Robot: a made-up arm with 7 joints. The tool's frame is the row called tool.
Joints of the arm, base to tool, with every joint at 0 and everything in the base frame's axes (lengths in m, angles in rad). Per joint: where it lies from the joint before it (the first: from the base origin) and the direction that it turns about. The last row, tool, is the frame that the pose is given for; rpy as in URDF.
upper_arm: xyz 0 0 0.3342 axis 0 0 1
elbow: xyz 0 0 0 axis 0 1 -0.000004
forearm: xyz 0 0 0.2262 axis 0 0 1
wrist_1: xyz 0.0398 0 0 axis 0 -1 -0.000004
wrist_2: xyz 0.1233 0 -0.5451 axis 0 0.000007 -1
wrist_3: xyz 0 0 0 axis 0 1 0.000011
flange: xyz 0.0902 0 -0.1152 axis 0 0.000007 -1
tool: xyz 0 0 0 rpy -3.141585 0 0
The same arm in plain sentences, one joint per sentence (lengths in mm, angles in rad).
The arm has seven revolute joints in a row. What follows holds with every joint at zero, and every direction is one of the base frame's.
Joint 1 sits 334.2 mm along +z from the base frame's origin and rotates about +z.
Joint 2 sits at the same point as joint 1 and rotates about +y.
Joint 3 sits 226.2 mm along +z from joint 2 and rotates about +z.
Joint 4 sits 39.8 mm along +x from joint 3 and rotates about -y.
Joint 5 sits 123.3 mm along +x and 545.1 mm along -z from joint 4 and rotates about -z.
Joint 6 sits at the same point as joint 5 and rotates about +y.
Joint 7 sits 90.2 mm along +x and 115.2 mm along -z from joint 6 and rotates about -z.
The tool frame, which is the frame that the pose is given for, sits at the same point as joint 7; its axes are the base frame's turned by roll -3.1416, pitch 0 and yaw 0 rad (as in URDF: about the fixed x, then y, then z).

